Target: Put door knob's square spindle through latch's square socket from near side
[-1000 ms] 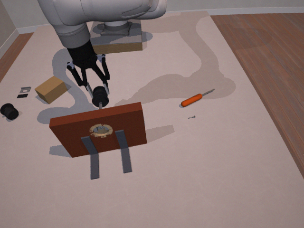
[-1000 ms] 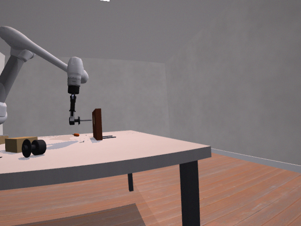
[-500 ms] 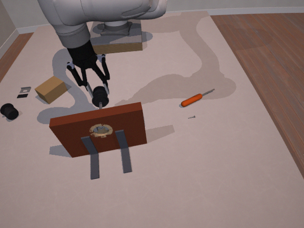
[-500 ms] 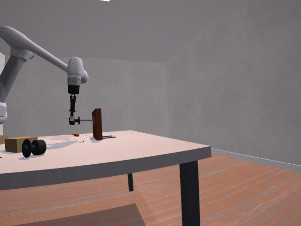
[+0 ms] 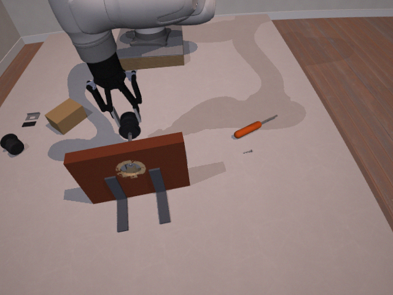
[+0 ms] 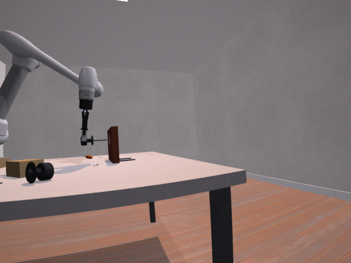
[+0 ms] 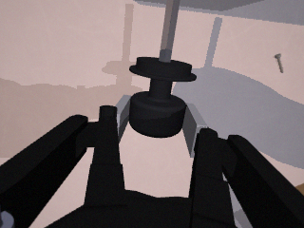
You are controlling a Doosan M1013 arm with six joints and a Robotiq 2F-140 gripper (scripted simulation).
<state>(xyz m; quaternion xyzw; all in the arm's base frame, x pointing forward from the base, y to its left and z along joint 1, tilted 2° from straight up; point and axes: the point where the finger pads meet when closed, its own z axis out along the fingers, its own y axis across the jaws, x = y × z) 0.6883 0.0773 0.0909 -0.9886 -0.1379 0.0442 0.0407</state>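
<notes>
The latch socket is 16 cm ahead of my hand, 4 cm to the left of it and 3 cm below it. From my hand the other things lie so: tan box 32 cm to the right, 14 cm below, 14 cm behind; then brown wood panel 16 cm ahead, 5 cm below, 4 cm to the left; then screw 38 cm to the left, 16 cm below.
</notes>
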